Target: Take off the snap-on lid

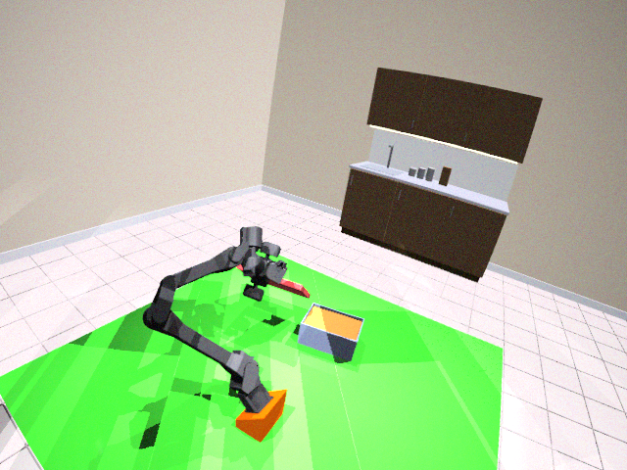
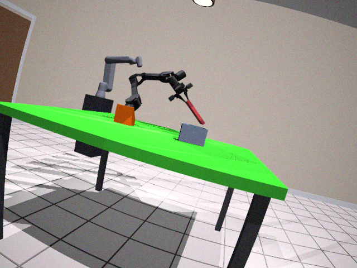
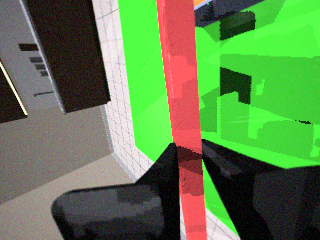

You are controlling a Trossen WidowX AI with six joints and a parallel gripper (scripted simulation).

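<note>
My gripper tip is 60 mm short of the lid, 10 mm to the right of it and 50 mm above it. Round my gripper tip: storage box (110 mm ahead, 220 mm to the right, 180 mm below).
</note>
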